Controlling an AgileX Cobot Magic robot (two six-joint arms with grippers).
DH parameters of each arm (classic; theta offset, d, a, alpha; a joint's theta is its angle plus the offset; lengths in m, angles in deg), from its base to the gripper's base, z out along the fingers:
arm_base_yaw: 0 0.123 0 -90
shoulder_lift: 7.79 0 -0.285 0
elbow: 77.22 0 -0.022 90
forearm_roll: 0 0.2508 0 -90
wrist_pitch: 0 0 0.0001 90
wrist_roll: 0 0.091 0 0
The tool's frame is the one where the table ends.
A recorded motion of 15 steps. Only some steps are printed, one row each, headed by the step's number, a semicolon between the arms.
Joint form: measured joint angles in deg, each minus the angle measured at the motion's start. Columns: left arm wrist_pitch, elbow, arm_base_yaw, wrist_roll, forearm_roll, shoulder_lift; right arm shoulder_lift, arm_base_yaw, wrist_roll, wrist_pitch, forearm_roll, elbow.
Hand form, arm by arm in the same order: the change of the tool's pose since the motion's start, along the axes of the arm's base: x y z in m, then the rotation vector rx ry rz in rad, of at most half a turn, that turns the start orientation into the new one. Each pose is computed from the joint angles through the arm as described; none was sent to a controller.
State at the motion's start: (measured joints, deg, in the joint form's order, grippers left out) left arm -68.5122 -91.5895 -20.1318 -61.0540 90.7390 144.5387; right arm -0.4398 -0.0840 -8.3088 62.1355 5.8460 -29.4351
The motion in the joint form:
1: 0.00 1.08 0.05 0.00 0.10 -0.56; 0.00 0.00 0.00 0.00 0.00 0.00
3: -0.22 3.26 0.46 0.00 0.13 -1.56; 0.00 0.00 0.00 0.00 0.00 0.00
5: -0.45 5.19 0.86 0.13 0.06 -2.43; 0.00 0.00 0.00 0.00 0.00 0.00
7: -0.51 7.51 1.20 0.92 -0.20 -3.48; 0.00 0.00 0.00 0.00 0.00 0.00
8: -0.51 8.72 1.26 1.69 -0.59 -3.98; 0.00 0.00 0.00 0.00 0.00 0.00
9: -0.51 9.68 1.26 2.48 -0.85 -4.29; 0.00 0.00 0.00 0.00 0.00 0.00
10: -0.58 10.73 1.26 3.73 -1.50 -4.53; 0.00 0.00 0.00 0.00 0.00 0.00
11: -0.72 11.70 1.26 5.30 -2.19 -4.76; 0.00 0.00 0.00 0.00 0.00 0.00
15: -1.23 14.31 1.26 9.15 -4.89 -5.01; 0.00 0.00 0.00 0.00 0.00 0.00
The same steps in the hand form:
1: -0.0028 0.0015 0.0005 0.0042 0.0081 -0.0004; 0.0000 0.0000 0.0000 0.0000 0.0000 0.0000
3: -0.0076 0.0065 0.0009 0.0088 0.0284 0.0038; 0.0000 0.0000 0.0000 0.0000 0.0000 0.0000
5: -0.0117 0.0111 0.0014 0.0111 0.0451 0.0085; 0.0000 0.0000 0.0000 0.0000 0.0000 0.0000
7: -0.0171 0.0157 0.0019 0.0134 0.0541 0.0133; 0.0000 0.0000 0.0000 0.0000 0.0000 0.0000
8: -0.0201 0.0172 0.0020 0.0121 0.0544 0.0159; 0.0000 0.0000 0.0000 0.0000 0.0000 0.0000
9: -0.0229 0.0181 0.0014 0.0118 0.0529 0.0156; 0.0000 0.0000 0.0000 0.0000 0.0000 0.0000
10: -0.0257 0.0191 0.0004 0.0069 0.0480 0.0177; 0.0000 0.0000 0.0000 0.0000 0.0000 0.0000
11: -0.0283 0.0199 -0.0002 -0.0001 0.0369 0.0183; 0.0000 0.0000 0.0000 0.0000 0.0000 0.0000
15: -0.0347 0.0220 -0.0037 -0.0247 0.0220 0.0341; 0.0000 0.0000 0.0000 0.0000 0.0000 0.0000

